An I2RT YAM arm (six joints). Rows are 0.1 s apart.
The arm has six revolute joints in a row. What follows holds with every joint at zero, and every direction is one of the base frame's.
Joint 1 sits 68 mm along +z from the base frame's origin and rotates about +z.
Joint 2 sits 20 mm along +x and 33.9 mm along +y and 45.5 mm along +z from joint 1 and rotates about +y.
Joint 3 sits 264 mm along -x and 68.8 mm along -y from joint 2 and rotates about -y.
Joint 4 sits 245 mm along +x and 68.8 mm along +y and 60 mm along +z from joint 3 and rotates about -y.
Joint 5 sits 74 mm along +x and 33.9 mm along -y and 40.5 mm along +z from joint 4 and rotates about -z.
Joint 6 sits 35.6 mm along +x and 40.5 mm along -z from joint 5 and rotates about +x.
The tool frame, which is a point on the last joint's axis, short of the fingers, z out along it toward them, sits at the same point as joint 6; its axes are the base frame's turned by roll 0, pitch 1.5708 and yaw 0 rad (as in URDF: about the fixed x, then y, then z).
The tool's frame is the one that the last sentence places.
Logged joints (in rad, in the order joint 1, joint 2, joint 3, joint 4, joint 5, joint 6), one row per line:
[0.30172, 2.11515, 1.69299, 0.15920, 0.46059, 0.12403]
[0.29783, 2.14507, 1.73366, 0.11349, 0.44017, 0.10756]
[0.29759, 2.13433, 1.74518, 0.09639, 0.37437, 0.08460]
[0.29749, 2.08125, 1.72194, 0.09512, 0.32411, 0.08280]
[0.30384, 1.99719, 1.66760, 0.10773, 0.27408, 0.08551]
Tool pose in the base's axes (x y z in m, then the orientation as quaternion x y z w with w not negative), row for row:
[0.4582, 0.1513, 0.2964, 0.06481, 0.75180, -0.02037, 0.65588]
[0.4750, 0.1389, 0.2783, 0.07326, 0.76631, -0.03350, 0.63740]
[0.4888, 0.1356, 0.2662, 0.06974, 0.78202, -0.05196, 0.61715]
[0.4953, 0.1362, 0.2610, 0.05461, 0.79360, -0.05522, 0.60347]
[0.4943, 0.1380, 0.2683, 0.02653, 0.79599, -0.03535, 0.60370]
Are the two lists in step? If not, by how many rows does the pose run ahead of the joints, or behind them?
The pose runs 2 rows behind the joints: the pose in row i belongs to the joints in row i - 2.
